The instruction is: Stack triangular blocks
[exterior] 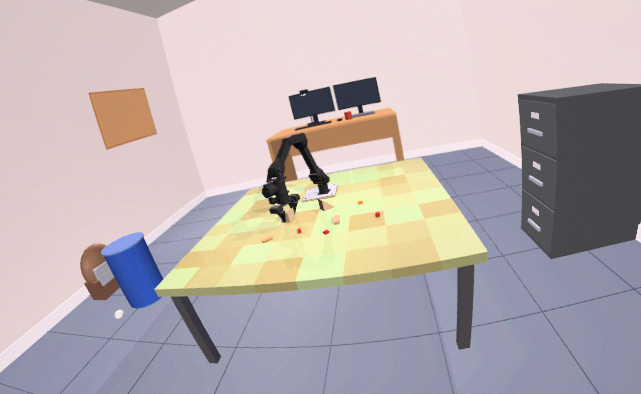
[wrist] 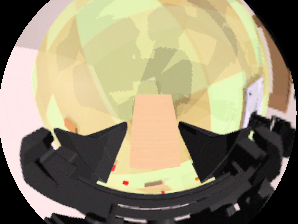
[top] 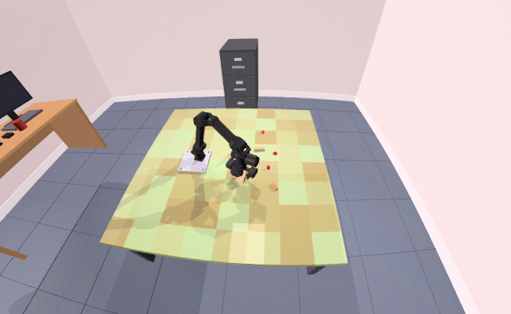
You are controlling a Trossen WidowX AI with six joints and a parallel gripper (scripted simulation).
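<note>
Now: the triangular block 1 cm above my gripper tip. Also, from my gripper tip: small tan block (4 cm ahead, 26 cm to the left).
</note>
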